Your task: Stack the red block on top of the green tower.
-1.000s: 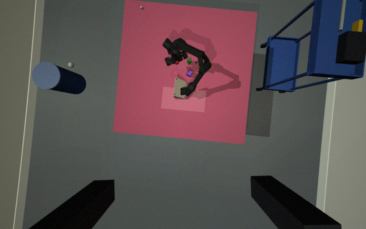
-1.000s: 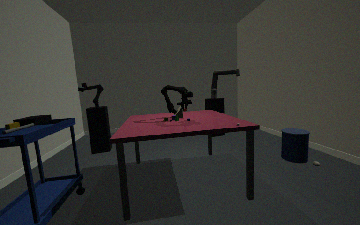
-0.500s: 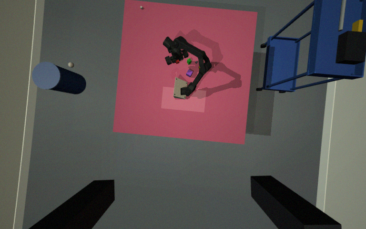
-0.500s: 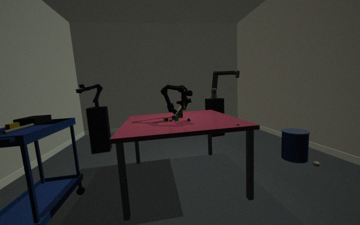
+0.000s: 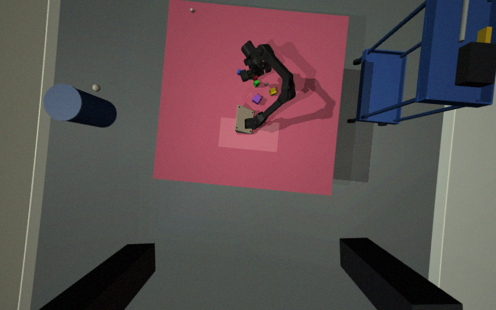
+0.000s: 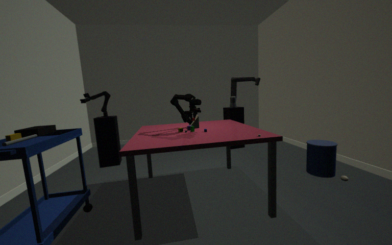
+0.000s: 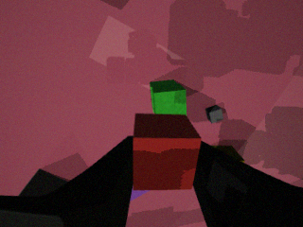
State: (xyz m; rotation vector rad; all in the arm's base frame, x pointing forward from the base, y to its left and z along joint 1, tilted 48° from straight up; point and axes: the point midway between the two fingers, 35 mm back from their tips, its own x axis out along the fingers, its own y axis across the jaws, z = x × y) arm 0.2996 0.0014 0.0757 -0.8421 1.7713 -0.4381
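Now: the purple block 11 cm behind my gripper tip, 1 cm to the right of it and 10 cm below it. Also, from my gripper tip: blue block 9 cm ahead, 10 cm to the left, 11 cm below; yellow block 6 cm behind, 13 cm to the right, 10 cm below; red block 1 cm above.
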